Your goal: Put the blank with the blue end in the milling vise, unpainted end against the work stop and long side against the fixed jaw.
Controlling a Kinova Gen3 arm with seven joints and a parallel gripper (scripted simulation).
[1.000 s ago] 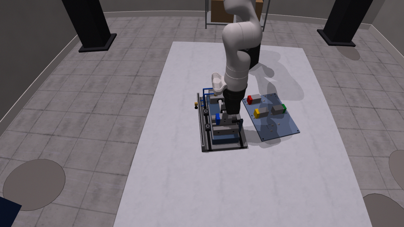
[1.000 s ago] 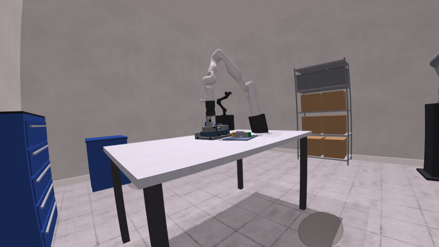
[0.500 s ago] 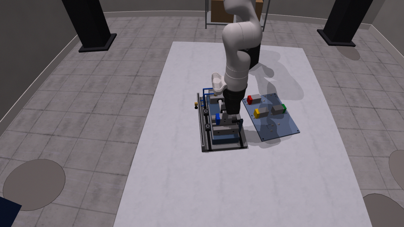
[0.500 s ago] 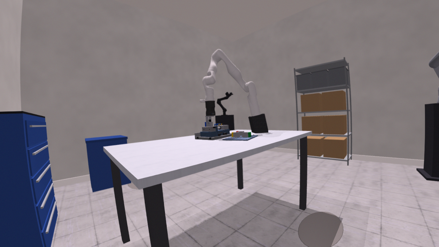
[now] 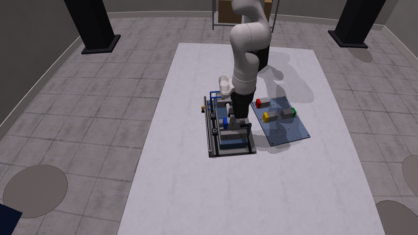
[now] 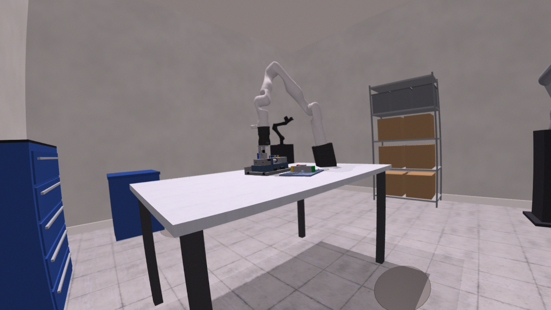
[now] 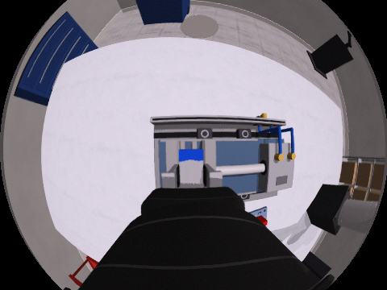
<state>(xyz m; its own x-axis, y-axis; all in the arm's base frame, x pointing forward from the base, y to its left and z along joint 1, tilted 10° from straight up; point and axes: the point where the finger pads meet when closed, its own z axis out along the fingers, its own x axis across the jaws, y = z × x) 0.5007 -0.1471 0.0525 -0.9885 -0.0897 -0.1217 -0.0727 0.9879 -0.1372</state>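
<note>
My hand is 20 mm above the blue-ended blank. Also, from my hand: vise base rail 100 mm below, 90 mm to the right, 70 mm behind; then work stop rod 50 mm to the left, 50 mm below, 10 mm behind; then fixed jaw 60 mm below, 30 mm ahead, 10 mm to the left.
</note>
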